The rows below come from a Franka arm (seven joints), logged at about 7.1 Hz.
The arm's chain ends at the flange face. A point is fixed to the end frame.
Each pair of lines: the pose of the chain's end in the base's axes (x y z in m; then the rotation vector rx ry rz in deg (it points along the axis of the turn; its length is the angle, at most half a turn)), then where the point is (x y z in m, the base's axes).
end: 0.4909 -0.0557 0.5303 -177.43 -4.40 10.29
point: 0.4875 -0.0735 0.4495
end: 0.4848 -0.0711 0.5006 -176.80 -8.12 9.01
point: 0.4833 -0.0880 0.4195
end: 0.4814 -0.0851 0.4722 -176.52 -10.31 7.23
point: 0.4820 -0.1015 0.3910
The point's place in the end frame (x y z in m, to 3 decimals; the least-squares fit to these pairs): 0.005 0.021 0.080
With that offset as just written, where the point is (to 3 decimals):
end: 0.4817 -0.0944 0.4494 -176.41 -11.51 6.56
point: 0.483 -0.111 0.368
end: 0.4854 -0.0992 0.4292 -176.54 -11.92 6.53
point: 0.487 -0.116 0.348
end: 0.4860 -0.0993 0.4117 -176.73 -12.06 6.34
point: 0.488 -0.116 0.331
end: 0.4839 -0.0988 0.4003 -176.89 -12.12 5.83
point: 0.486 -0.116 0.319
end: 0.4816 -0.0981 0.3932 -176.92 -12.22 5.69
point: 0.484 -0.115 0.312
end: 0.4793 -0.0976 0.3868 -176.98 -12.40 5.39
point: 0.482 -0.115 0.306
